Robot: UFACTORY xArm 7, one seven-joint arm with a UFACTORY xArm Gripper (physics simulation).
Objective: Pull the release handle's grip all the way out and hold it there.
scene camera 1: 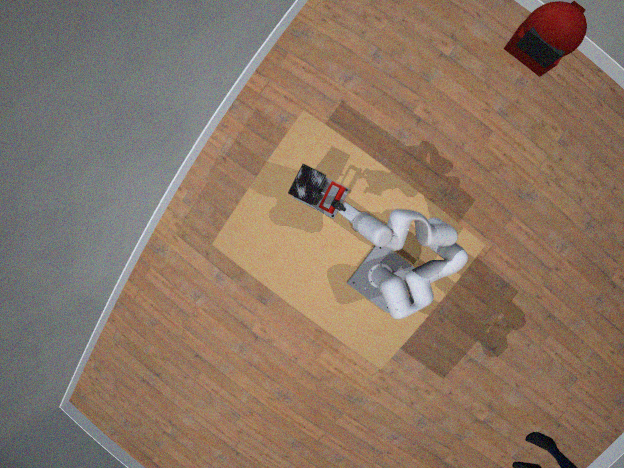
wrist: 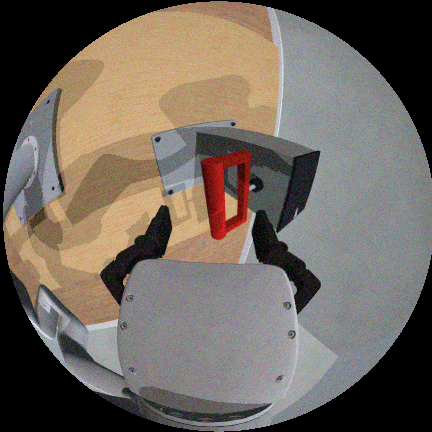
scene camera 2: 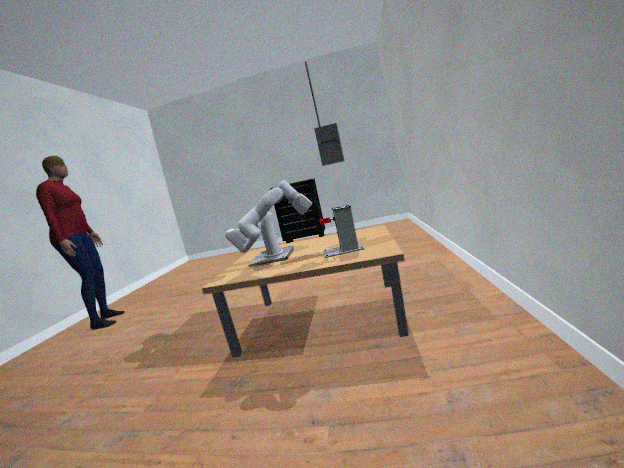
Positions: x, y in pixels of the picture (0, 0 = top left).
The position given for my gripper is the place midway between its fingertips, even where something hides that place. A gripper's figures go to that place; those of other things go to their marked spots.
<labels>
My gripper [wrist: 211, 218] is 14 cm from the lens. A grey base plate [wrist: 176, 151]: 36 cm from the lens.
</labels>
